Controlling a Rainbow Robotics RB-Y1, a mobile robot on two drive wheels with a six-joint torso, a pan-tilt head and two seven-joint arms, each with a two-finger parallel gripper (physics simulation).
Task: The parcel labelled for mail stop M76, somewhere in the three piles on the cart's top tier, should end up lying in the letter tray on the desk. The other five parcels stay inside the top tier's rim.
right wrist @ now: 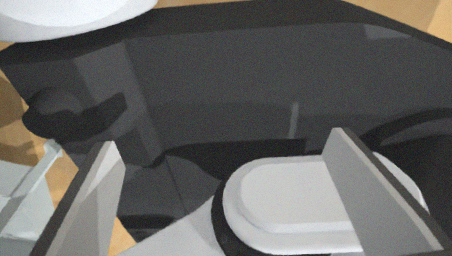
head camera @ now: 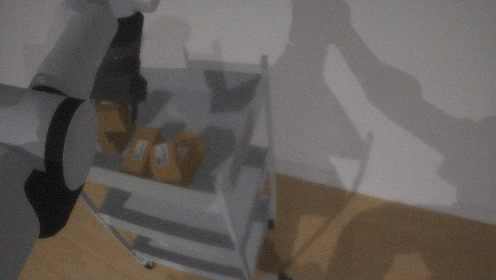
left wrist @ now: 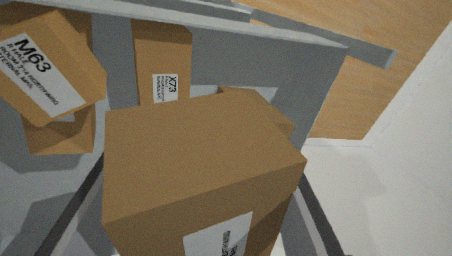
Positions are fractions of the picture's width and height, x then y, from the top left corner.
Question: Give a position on a grey three-tier cart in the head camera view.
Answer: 0.45,0.78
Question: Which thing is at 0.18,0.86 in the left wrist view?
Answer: My left gripper.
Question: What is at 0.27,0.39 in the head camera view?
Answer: My left gripper.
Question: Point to a grey three-tier cart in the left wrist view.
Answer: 0.65,0.26
